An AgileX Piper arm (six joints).
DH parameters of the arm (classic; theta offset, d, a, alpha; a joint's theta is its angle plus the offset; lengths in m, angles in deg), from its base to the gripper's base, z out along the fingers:
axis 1: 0 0.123 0 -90
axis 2: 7.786 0 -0.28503 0
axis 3: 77.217 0 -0.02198 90
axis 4: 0 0.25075 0 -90
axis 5: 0 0 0 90
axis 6: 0 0.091 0 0
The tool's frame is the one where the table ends.
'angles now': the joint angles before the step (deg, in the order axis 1, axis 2, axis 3, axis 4, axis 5, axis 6). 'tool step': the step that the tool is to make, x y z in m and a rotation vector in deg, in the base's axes. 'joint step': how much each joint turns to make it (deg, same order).
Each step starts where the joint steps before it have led.
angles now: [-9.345, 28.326, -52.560, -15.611, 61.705, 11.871]
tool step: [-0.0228, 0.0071, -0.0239, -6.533, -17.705, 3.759]
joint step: [0.041, -13.111, 11.744, -1.252, -17.878, -0.007]
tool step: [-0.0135, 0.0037, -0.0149, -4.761, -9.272, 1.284]
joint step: [-0.049, -7.684, 6.310, -1.991, -8.993, -0.065]
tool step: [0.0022, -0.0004, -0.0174, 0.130, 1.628, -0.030]
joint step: [-0.014, -1.794, 3.557, -0.111, -0.147, -0.017]
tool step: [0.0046, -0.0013, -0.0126, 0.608, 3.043, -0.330]
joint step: [0.029, -0.005, 2.129, -0.121, 1.043, 0.046]
